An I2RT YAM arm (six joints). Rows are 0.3 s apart.
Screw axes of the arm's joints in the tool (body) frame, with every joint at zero. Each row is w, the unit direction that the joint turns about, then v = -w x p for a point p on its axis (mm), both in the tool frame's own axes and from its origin. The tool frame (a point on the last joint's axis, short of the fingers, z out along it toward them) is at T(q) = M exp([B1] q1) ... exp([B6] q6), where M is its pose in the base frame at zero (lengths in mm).
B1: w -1 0 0 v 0.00 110.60 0.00
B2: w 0 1 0 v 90.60 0.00 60.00
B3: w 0 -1 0 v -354.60 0.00 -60.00
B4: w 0 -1 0 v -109.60 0.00 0.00
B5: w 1 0 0 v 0.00 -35.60 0.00
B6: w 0 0 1 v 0.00 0.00 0.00
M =
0 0 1 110.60
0 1 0 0.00
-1 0 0 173.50
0 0 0 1
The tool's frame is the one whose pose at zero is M.
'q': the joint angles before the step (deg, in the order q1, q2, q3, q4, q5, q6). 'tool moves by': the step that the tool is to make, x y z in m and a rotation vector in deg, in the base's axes. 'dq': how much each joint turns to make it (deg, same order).
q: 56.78 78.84 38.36 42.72 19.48 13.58
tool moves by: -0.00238 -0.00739 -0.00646 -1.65 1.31 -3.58
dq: 0.00 -1.37 -1.66 -1.86 3.59 0.13
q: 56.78 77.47 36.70 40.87 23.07 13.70
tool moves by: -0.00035 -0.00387 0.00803 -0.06 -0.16 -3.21
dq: 0.00 -1.61 0.80 -2.28 3.21 -0.19
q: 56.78 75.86 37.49 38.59 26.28 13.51
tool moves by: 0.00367 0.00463 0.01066 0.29 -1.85 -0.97
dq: 0.00 0.78 2.32 0.43 0.94 -1.58
